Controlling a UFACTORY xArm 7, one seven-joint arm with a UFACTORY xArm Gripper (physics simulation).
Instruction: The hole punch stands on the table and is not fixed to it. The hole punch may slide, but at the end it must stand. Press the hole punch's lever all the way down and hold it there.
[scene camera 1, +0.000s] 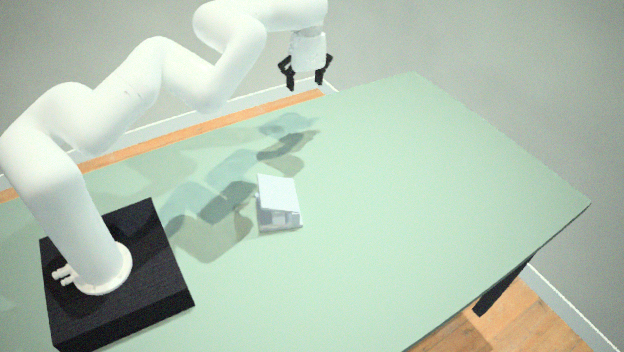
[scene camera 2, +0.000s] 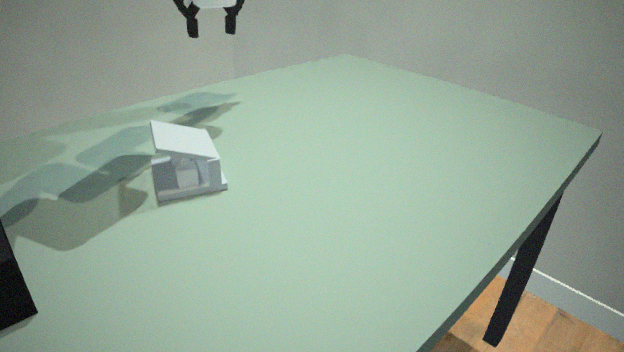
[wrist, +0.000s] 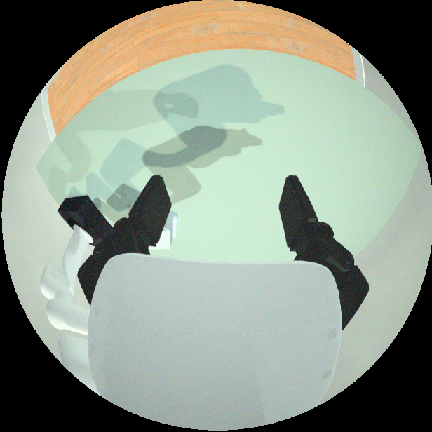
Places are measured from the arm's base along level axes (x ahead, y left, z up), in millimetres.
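Pixels of known places: gripper, between the fingertips: (scene camera 1: 304, 86) (scene camera 2: 212, 35); arm's base, origin of its link: (scene camera 1: 102, 268).
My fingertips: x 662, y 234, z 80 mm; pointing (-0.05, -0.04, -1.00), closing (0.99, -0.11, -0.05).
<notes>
Ahead of a thing's pixels: the offset from my fingertips to its top centre. Level surfaces: height alone.
A pale grey-white hole punch @[73 mm down, 239 mm back, 241 mm right] (scene camera 1: 280, 220) (scene camera 2: 190, 177) (wrist: 173, 225) stands upright on the green table @[158 mm down] (scene camera 1: 400, 200) (scene camera 2: 350, 200) (wrist: 225, 215). Its flat lever @[73 mm down, 239 mm back, 241 mm right] (scene camera 1: 278, 193) (scene camera 2: 184, 140) is raised and slanted, with a gap under its edge on the side facing the scene cameras. My gripper (scene camera 1: 305, 86) (scene camera 2: 211, 32) (wrist: 223, 188) is open and empty. It hangs high above the table, well away from the hole punch, and points down. In the wrist view the hole punch is partly hidden behind the left finger.
The white arm (scene camera 1: 125, 90) rises from a black base block (scene camera 1: 170, 295) (scene camera 2: 15, 295) (wrist: 82, 210) at the left of the table. Its shadows fall across the table around the hole punch. A grey wall (scene camera 1: 500, 60) (scene camera 2: 450, 40) stands behind the table.
</notes>
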